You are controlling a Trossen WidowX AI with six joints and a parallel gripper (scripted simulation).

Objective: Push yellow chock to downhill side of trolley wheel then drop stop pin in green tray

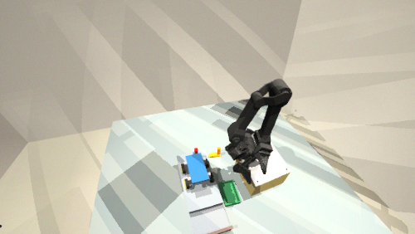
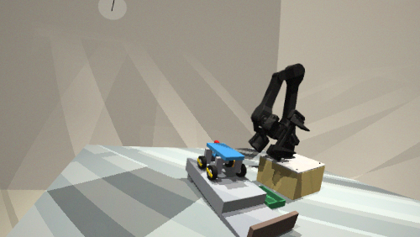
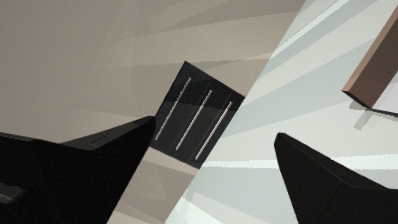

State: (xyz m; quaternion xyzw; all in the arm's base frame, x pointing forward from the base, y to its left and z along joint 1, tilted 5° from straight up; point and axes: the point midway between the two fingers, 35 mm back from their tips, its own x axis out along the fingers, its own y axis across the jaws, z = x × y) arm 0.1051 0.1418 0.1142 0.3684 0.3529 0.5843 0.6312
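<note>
Now: the yellow chock 29 cm to the right of my gripper tip, 19 cm below it and 10 cm ahead of it. From my gripper tip the other things lie so: blue-topped trolley: 21 cm ahead, 13 cm to the right, 10 cm below; then brown bar: 18 cm below, 17 cm ahead, 12 cm to the left; then green tray: 22 cm below, 7 cm ahead, 5 cm to the right.
</note>
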